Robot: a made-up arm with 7 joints. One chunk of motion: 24 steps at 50 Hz.
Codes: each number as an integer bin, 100 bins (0 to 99) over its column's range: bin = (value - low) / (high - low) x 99, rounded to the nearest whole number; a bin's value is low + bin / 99 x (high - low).
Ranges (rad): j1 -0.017..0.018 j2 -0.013..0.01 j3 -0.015..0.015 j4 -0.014..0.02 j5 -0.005..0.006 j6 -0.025..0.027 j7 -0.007..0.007
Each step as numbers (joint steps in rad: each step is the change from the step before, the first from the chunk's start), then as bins.
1 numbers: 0.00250 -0.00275 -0.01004 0.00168 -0.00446 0.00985 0.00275
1 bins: 55 44 16 46 5 66 69
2 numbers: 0.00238 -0.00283 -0.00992 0.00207 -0.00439 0.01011 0.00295
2 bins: 55 44 17 47 5 67 70
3 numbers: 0.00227 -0.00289 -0.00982 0.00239 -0.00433 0.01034 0.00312
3 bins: 55 44 17 48 6 67 72
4 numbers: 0.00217 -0.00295 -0.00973 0.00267 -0.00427 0.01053 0.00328
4 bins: 54 43 17 49 7 68 73
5 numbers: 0.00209 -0.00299 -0.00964 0.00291 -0.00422 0.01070 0.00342
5 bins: 54 43 18 49 7 68 74
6 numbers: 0.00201 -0.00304 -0.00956 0.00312 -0.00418 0.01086 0.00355
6 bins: 54 43 18 50 7 68 75
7 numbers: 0.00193 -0.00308 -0.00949 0.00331 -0.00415 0.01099 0.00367
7 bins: 54 43 18 50 8 69 75
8 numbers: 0.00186 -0.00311 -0.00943 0.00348 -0.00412 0.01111 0.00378
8 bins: 53 43 18 51 8 69 76
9 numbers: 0.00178 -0.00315 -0.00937 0.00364 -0.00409 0.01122 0.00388
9 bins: 53 42 19 51 8 69 77
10 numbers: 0.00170 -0.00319 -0.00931 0.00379 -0.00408 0.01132 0.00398
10 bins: 53 42 19 52 8 69 78
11 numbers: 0.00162 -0.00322 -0.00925 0.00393 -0.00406 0.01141 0.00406
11 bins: 53 42 19 52 8 69 78
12 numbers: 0.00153 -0.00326 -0.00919 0.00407 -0.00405 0.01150 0.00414
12 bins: 52 42 19 53 9 69 79
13 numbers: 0.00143 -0.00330 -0.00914 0.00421 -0.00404 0.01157 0.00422
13 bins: 52 42 19 53 9 70 79
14 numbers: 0.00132 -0.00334 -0.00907 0.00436 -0.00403 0.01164 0.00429
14 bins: 52 42 20 53 9 70 80
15 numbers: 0.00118 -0.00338 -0.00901 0.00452 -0.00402 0.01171 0.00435
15 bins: 51 41 20 54 9 70 80
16 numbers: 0.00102 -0.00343 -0.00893 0.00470 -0.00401 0.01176 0.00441
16 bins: 51 41 20 54 9 70 81
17 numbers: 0.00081 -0.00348 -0.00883 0.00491 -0.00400 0.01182 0.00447
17 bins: 50 41 20 55 9 70 81
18 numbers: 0.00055 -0.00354 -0.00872 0.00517 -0.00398 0.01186 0.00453
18 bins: 50 41 21 56 9 70 82
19 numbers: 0.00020 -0.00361 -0.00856 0.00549 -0.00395 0.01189 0.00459
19 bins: 49 40 21 57 9 70 82
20 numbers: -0.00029 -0.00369 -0.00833 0.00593 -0.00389 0.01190 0.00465
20 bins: 47 40 22 58 10 70 82
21 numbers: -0.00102 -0.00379 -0.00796 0.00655 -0.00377 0.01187 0.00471
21 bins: 45 40 23 60 11 70 83
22 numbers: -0.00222 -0.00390 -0.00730 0.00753 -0.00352 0.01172 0.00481
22 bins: 42 39 25 63 13 70 84
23 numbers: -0.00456 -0.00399 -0.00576 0.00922 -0.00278 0.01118 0.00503
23 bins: 35 39 30 68 20 69 85
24 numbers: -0.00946 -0.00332 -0.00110 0.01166 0.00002 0.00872 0.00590
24 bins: 21 42 46 75 45 64 91
